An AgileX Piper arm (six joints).
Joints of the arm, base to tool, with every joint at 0 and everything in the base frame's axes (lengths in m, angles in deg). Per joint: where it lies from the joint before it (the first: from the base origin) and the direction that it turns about. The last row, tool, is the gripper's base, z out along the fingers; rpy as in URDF.
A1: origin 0 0 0.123 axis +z
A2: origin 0 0 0 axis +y
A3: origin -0.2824 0 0.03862 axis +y
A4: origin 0.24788 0 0.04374 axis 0.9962 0 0.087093
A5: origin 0 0 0 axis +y
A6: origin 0.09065 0 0.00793 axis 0.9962 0 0.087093
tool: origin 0 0 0 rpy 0 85.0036 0
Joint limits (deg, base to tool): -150..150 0..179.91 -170..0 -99.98..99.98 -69.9..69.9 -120..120
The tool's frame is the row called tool.
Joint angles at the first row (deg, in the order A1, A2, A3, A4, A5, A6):
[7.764, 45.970, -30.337, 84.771, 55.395, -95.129]
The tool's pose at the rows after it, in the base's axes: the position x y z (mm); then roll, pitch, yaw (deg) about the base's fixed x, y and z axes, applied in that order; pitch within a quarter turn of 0, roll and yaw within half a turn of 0:
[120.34, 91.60, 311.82, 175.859, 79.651, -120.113]
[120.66, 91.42, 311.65, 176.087, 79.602, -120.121]
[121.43, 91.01, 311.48, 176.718, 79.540, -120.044]
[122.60, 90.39, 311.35, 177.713, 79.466, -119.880]
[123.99, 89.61, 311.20, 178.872, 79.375, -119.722]
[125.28, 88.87, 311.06, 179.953, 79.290, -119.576]
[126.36, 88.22, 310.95, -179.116, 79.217, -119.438]
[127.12, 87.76, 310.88, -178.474, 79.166, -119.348]
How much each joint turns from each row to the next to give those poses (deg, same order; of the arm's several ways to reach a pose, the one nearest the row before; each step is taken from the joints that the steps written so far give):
[-0.001, 0.000, 0.019, -0.022, -0.084, 0.001]
[-0.001, 0.000, 0.020, -0.019, -0.240, -0.001]
[0.001, -0.001, 0.014, -0.006, -0.560, -0.017]
[0.003, 0.001, 0.000, 0.001, -0.840, -0.027]
[-0.004, -0.001, 0.000, -0.002, -1.005, -0.025]
[0.004, 0.001, 0.001, 0.001, -0.945, -0.028]
[-0.001, -0.002, 0.000, -0.001, -0.798, -0.024]
[0.000, 0.003, -0.002, 0.001, -0.555, -0.019]

